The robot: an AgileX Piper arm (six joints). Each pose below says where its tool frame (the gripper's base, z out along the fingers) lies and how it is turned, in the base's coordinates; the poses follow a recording.
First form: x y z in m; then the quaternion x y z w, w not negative.
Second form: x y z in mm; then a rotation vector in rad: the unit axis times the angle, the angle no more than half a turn. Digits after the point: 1 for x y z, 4 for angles.
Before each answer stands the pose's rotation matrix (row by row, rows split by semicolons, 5 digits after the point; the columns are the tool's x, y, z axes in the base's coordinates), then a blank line. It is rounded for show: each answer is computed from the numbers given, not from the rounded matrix.
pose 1, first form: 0.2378, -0.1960, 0.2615, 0.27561, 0.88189, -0.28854, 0.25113
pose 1, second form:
-0.72195 0.63103 0.28389; 0.34119 0.68157 -0.64734; -0.60198 -0.37049 -0.70736

237.8, -196.0, 261.5, 0.7500, 2.3997, -0.7851
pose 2, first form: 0.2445, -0.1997, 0.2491, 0.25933, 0.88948, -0.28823, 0.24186
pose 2, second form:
-0.74850 0.60076 0.28077; 0.32192 0.69934 -0.63819; -0.57975 -0.38731 -0.71685

244.5, -199.7, 249.1, 0.7091, 2.4320, -0.7881
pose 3, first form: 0.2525, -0.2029, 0.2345, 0.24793, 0.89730, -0.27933, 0.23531
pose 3, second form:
-0.76632 0.57639 0.28378; 0.31347 0.72101 -0.61796; -0.56079 -0.38460 -0.73321

252.5, -202.9, 234.5, 0.6802, 2.4618, -0.7664
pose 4, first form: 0.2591, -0.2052, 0.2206, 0.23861, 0.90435, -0.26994, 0.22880
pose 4, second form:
-0.78143 0.55510 0.28501; 0.30805 0.74040 -0.59743; -0.54265 -0.37905 -0.74957

259.1, -205.2, 220.6, 0.6569, 2.4896, -0.7431
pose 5, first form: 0.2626, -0.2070, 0.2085, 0.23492, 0.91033, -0.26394, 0.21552
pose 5, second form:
-0.79673 0.54148 0.26838; 0.31394 0.75030 -0.58180; -0.51640 -0.37928 -0.76777

262.6, -207.0, 208.5, 0.6513, 2.5237, -0.7317
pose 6, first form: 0.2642, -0.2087, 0.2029, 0.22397, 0.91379, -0.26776, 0.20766
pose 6, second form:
-0.81343 0.52053 0.25958; 0.29812 0.75628 -0.58238; -0.49946 -0.39634 -0.77036

264.2, -208.7, 202.9, 0.6235, 2.5439, -0.7454
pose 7, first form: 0.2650, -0.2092, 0.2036, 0.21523, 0.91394, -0.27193, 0.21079
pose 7, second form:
-0.81849 0.50806 0.26825; 0.27878 0.75946 -0.58780; -0.50236 -0.40632 -0.76324

265.0, -209.2, 203.6, 0.5982, 2.5401, -0.7558
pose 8, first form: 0.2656, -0.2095, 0.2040, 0.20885, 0.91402, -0.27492, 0.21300
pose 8, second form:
-0.82203 0.49890 0.27454; 0.26467 0.76160 -0.59153; -0.50421 -0.41359 -0.75810

265.6, -209.5, 204.0, 0.5798, 2.5373, -0.7632
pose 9, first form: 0.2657, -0.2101, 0.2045, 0.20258, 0.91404, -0.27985, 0.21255
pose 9, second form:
-0.82757 0.48930 0.27517; 0.25137 0.76129 -0.59770; -0.50194 -0.42547 -0.75301

265.7, -210.1, 204.5, 0.5625, 2.5380, -0.7771
